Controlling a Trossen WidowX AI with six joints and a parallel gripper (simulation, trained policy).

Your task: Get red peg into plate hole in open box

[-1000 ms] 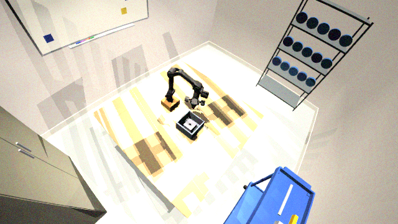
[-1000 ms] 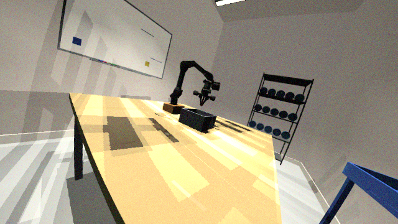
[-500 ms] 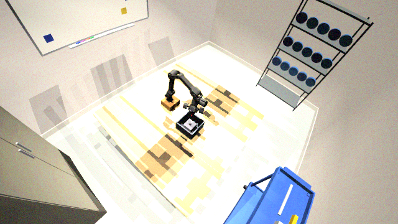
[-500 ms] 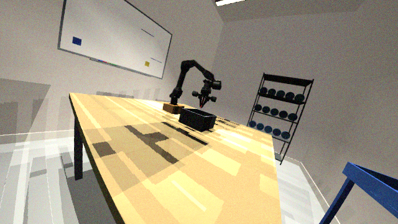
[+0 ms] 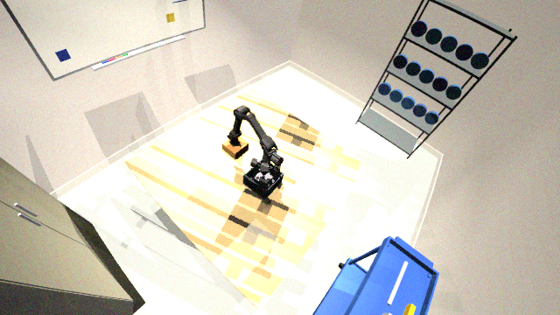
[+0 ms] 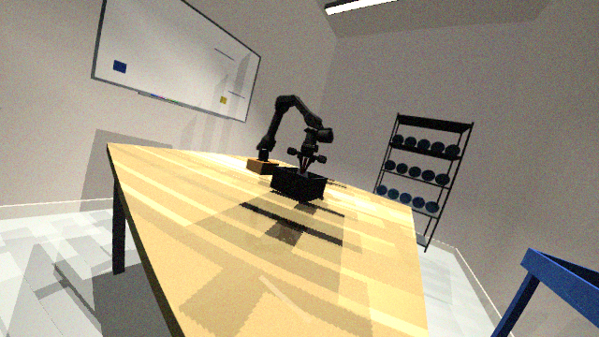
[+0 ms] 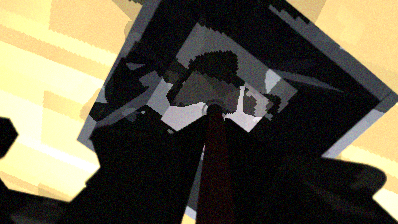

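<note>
The red peg lies 10 mm behind my gripper tip, 10 mm to the left of it and 30 mm above it. Round my gripper tip: box (70 mm below).
</note>
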